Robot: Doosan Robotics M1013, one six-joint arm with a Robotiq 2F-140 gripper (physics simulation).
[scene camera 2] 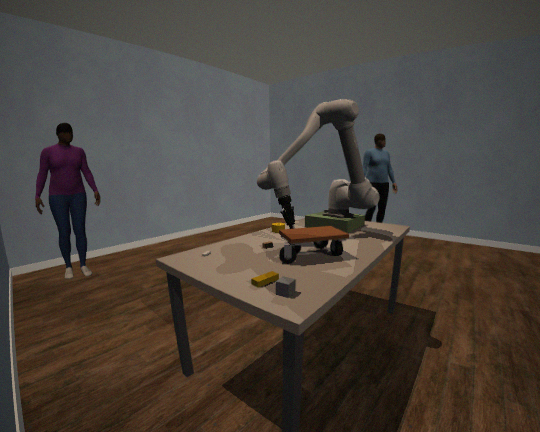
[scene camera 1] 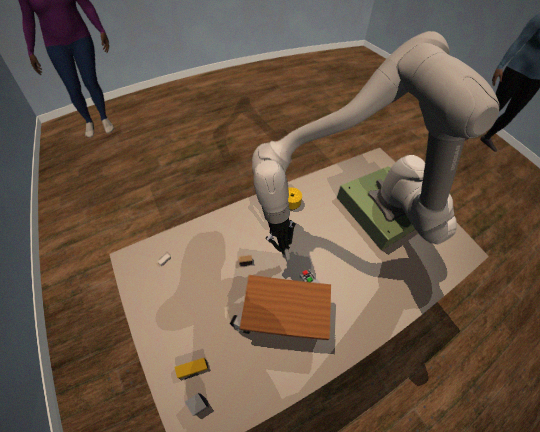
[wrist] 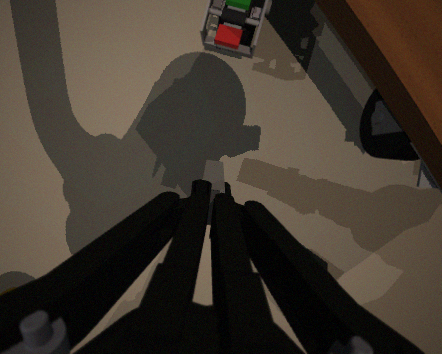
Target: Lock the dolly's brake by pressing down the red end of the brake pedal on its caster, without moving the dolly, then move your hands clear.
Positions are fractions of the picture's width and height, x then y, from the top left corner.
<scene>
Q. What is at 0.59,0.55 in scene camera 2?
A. A dolly.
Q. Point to a dolly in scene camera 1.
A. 0.51,0.71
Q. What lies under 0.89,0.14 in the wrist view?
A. A dolly.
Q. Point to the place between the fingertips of my gripper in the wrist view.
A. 0.48,0.49
</scene>
